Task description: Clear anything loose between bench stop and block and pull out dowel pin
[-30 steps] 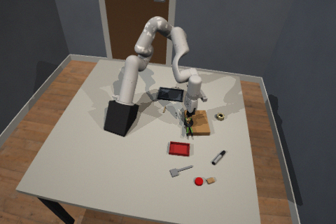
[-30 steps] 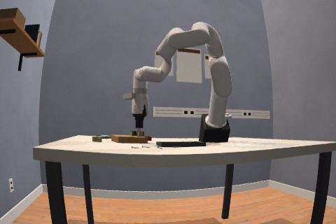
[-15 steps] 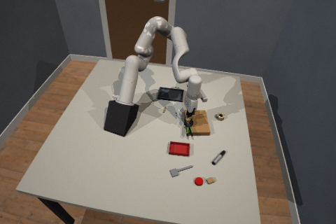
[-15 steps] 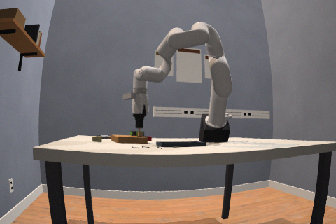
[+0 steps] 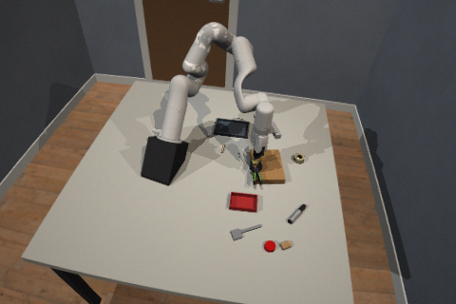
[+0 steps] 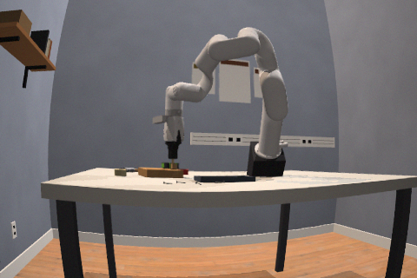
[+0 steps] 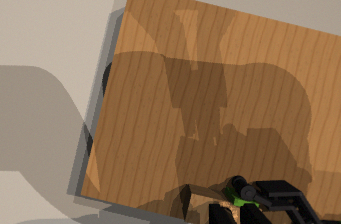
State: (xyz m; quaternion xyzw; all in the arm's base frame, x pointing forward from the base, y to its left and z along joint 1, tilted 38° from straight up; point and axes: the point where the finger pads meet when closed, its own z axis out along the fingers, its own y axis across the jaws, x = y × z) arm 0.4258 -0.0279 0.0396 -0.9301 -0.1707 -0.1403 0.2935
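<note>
Right now my hand is 2 cm above the dowel pin. Also, from my hand: red tray (4 cm behind, 23 cm to the right, 9 cm below); small wooden block (5 cm below); loose dowel (17 cm behind, 10 cm to the left, 9 cm below).
</note>
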